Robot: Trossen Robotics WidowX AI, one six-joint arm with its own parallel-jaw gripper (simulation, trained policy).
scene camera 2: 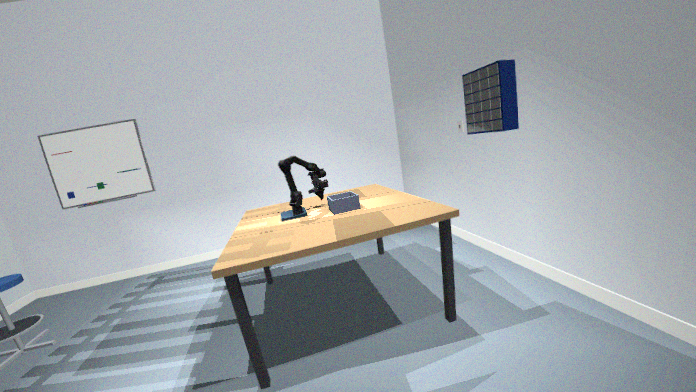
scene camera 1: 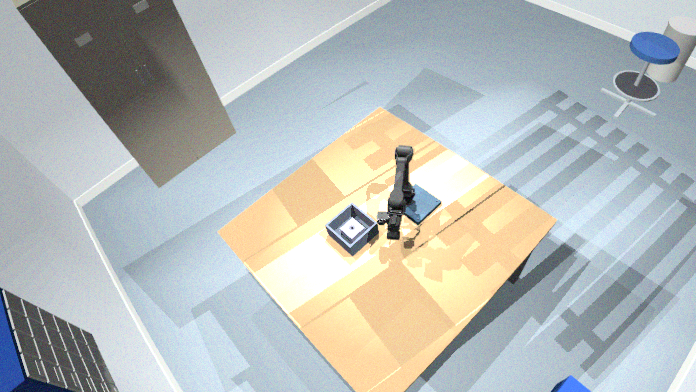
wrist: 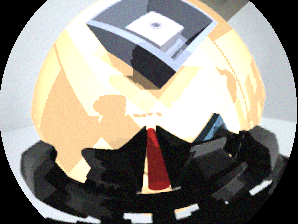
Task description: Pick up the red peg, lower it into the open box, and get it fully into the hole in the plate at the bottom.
Scene:
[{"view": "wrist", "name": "my gripper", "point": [151, 128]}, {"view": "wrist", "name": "red peg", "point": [158, 179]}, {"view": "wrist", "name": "plate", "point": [155, 29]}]

